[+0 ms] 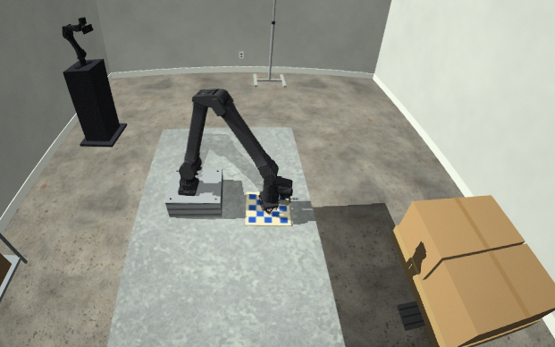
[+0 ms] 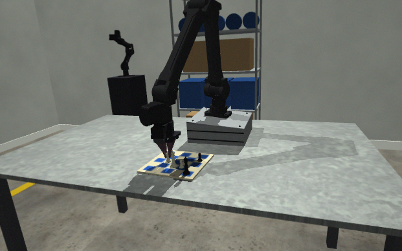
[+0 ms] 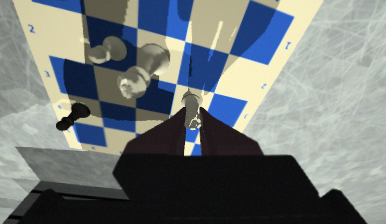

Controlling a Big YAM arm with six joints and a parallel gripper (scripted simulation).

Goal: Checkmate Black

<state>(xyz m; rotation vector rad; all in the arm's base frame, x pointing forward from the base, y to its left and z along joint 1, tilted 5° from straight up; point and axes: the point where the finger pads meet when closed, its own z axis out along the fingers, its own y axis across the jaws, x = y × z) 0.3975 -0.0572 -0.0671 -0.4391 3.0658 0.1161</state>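
The blue-and-cream chessboard is 40 mm to the left of my hand and 30 mm below it. Also, from my hand: white crowned piece 10 mm below; white king 40 mm ahead, 40 mm to the left, 10 mm above; white pawn 40 mm ahead, 80 mm to the left, 10 mm below.
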